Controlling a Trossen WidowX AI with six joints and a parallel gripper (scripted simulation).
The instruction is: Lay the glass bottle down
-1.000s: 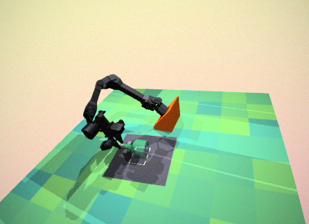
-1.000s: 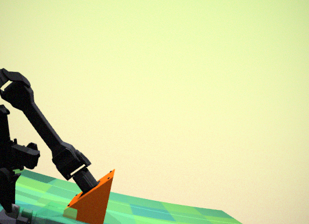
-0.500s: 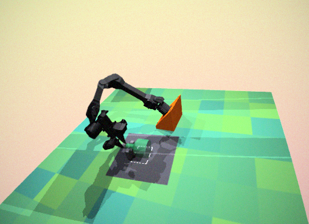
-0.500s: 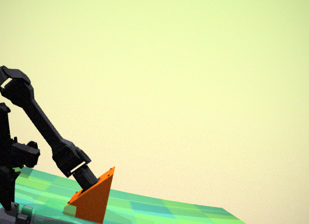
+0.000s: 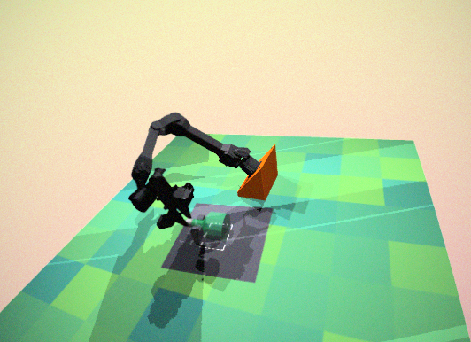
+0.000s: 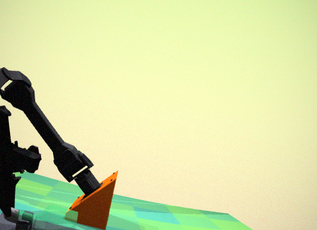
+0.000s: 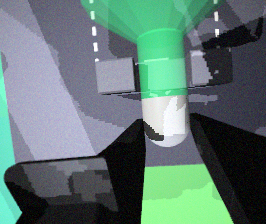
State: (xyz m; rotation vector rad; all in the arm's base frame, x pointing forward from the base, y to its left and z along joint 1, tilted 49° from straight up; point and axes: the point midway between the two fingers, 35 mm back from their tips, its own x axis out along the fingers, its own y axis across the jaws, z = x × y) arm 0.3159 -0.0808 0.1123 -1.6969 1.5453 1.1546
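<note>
My gripper tip is 5 cm to the right of the glass bottle and 1 cm past it. Round my gripper tip: grey mat 11 cm to the left, 5 cm below, 2 cm behind.
</note>
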